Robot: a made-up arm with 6 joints.
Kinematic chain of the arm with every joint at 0, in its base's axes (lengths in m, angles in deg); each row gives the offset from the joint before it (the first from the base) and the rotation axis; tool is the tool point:
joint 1: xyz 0 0 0.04 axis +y
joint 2: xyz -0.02 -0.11 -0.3 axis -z
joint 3: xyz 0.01 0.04 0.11 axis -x
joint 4: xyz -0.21 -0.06 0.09 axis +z
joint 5: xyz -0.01 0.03 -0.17 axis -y
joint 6: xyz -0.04 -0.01 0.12 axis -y
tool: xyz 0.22 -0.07 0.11
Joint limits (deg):
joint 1: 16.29..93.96
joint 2: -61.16..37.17
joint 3: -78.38..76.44
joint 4: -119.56..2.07
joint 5: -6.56..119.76
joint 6: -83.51..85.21
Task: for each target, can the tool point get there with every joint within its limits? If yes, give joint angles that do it. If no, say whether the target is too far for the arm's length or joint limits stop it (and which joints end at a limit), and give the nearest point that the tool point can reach.
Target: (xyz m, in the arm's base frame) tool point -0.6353 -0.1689 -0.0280
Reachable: yes | joints 35.43 -46.51 -0.39 -71.25 107.47 65.24
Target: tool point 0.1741 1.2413 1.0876
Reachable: no: too far | nearest point -0.1443 0.3659 0.4361 | short by 1.137 m
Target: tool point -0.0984 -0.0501 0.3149
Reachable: yes | joints 78.08 -37.78 -26.90 -105.02 97.43 4.91
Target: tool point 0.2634 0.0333 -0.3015
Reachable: no: joint limits stop it (at a limit: joint 1, joint 2, joint 4) | nearest point 0.0648 0.1943 -0.2442 | short by 0.262 m
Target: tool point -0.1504 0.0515 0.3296
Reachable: yes | joints 78.66 -11.57 51.25 -86.89 54.64 0.64
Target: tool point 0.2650 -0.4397 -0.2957
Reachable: no: joint limits stop it (at a limit: joint 1, joint 2, joint 4, joint 5) | nearest point 0.0578 -0.3844 -0.2095 | short by 0.231 m
